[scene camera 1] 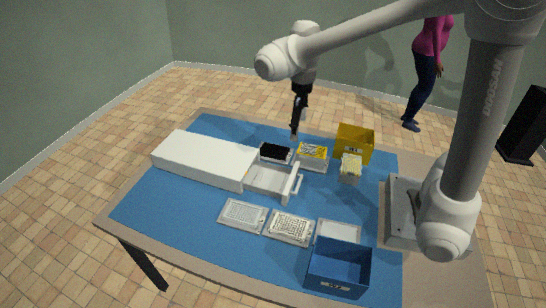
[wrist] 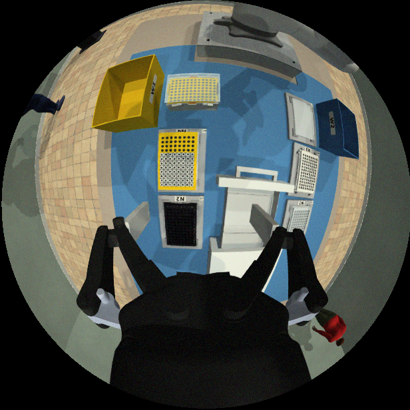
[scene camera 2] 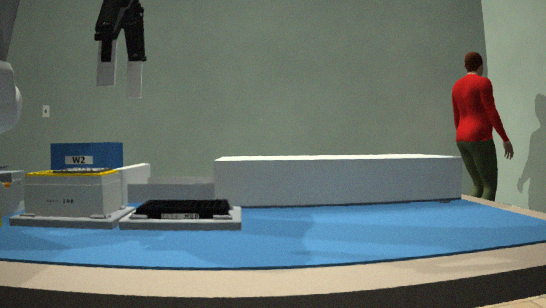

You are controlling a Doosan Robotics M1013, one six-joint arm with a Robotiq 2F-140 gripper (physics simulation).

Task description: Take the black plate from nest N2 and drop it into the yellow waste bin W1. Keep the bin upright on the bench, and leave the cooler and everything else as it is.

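Places are measured from the arm's base along level axes (x ahead, y left, z up), in millimetres.
Where they show: gripper, fingertip midpoint: (scene camera 1: 298, 130) (scene camera 2: 121, 92).
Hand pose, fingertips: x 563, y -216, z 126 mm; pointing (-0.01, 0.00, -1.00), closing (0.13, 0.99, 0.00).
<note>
After its pixels a point has its place.
The black plate (scene camera 1: 275, 152) @(x 654, y -266, z -46 mm) (scene camera 2: 185, 208) @(x 666, y -319, z -42 mm) (wrist: 180, 223) lies flat in nest N2 (scene camera 2: 180, 225) @(x 659, y -339, z -61 mm) (wrist: 199, 227), beside the long white unit. My gripper (scene camera 1: 296, 131) @(x 563, y -216, z 126 mm) (scene camera 2: 120, 85) @(x 563, y -216, z 126 mm) (wrist: 199, 212) is open and empty, with its fingers wide apart, high above the bench. In the wrist view the plate shows between the fingers, nearer the left one. The yellow bin W1 (scene camera 1: 361, 156) (wrist: 131, 95) stands upright at the bench's far edge in scene camera 1. I cannot tell for sure which object is the cooler.
A yellow-topped box (scene camera 1: 312, 156) @(x 490, y -216, z 2 mm) (scene camera 2: 72, 196) @(x 504, y -301, z -27 mm) (wrist: 178, 162) stands right beside N2. A smaller box (scene camera 1: 350, 169) @(x 327, y -168, z 1 mm) (wrist: 192, 90) stands by W1. The white unit (scene camera 1: 205, 157) @(x 920, y -102, z 16 mm) (scene camera 2: 340, 180) @(x 916, y -235, z -20 mm) has its drawer (scene camera 1: 270, 179) @(x 648, y -103, z -54 mm) (wrist: 250, 212) out. Blue bin W2 (scene camera 1: 337, 272) @(x 365, y 260, z -64 mm) (wrist: 340, 127) stands opposite. Two people stand beyond the bench.
</note>
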